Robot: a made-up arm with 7 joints. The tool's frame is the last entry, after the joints. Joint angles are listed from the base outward.
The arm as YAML. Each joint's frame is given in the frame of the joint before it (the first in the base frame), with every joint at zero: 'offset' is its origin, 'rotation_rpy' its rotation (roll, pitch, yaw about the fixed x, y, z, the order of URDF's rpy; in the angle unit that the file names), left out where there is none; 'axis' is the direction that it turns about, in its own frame. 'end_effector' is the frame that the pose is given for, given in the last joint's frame.
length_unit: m
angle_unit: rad
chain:
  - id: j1
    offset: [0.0, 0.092, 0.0]
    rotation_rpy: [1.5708, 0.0, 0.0]
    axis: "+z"
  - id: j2
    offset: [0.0, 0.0, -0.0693]
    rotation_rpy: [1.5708, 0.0, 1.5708]
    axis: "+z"
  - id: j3
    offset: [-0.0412, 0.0, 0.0]
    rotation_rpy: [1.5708, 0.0, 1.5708]
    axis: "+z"
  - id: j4
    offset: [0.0, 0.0, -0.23]
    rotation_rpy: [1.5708, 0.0, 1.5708]
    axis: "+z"
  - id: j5
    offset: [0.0, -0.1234, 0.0]
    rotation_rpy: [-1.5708, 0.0, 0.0]
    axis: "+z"
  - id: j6
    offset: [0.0, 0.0, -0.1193]
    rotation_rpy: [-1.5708, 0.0, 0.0]
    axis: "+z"
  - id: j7
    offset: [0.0, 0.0, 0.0]
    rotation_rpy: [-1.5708, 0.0, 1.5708]
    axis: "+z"
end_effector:
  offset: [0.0, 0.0, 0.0]
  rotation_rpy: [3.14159, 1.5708, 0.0]
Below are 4 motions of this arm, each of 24 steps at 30 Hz.
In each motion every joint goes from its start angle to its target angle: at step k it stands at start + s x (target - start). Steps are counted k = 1, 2, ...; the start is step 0. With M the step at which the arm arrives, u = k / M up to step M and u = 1 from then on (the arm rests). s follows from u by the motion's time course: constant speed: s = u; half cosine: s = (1 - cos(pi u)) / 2; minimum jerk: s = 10 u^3 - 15 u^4 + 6 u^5.
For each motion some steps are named. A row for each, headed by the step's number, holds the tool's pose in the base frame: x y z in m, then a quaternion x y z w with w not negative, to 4 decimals.
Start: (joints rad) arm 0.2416 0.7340 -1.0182 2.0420 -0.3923 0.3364 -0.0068
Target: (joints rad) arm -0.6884 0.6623 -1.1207 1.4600 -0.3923 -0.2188 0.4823
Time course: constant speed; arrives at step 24
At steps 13, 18, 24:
13: 0.0290 0.1490 -0.3332 -0.2252 -0.3533 -0.6915 0.5885
18: -0.0499 0.1590 -0.3541 -0.3491 -0.2474 -0.6835 0.5913
24: -0.1531 0.1733 -0.3513 -0.4948 -0.1240 -0.6439 0.5703

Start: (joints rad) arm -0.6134 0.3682 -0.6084 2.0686 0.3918 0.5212 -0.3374
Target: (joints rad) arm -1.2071 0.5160 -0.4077 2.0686 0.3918 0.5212 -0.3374
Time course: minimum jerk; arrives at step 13
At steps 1, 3, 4, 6, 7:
1: 0.0339 0.1037 -0.2552 -0.1684 -0.3323 -0.1234 0.9198
3: 0.0235 0.1086 -0.2574 -0.1616 -0.3123 -0.1207 0.9283
4: 0.0118 0.1140 -0.2593 -0.1541 -0.2899 -0.1181 0.9372
6: -0.0221 0.1296 -0.2610 -0.1325 -0.2249 -0.1136 0.9586
7: -0.0411 0.1384 -0.2596 -0.1205 -0.1878 -0.1128 0.9682

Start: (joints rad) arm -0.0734 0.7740 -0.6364 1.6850 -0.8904 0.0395 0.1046
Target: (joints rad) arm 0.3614 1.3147 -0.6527 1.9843 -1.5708 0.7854 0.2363
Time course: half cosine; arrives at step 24
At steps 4, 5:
4: 0.1812 0.2356 -0.2765 0.2782 -0.4327 -0.7408 0.4320
5: 0.1853 0.2390 -0.2703 0.3025 -0.4232 -0.7427 0.4217

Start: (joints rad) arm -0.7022 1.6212 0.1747 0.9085 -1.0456 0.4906 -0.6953
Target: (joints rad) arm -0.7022 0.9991 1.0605 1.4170 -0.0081 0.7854 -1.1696
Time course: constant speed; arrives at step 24
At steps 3, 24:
3: 0.1761 0.5707 -0.0897 0.8244 -0.0359 -0.5571 0.0937
24: 0.0953 0.5339 -0.0687 0.9237 -0.1274 0.1942 0.3046

